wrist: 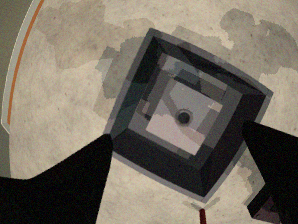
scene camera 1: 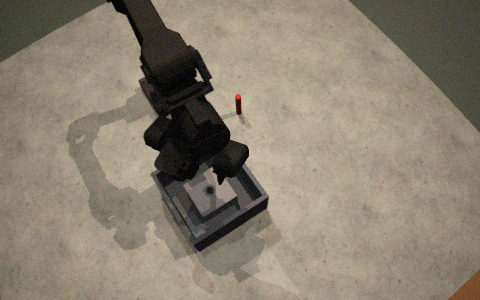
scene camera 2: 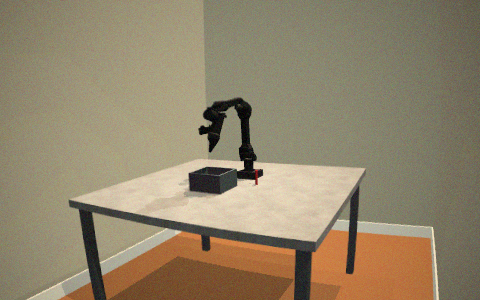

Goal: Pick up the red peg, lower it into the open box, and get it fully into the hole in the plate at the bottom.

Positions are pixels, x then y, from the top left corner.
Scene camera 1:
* gripper: 200,174
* dark box: 252,199
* pale plate: 198,189
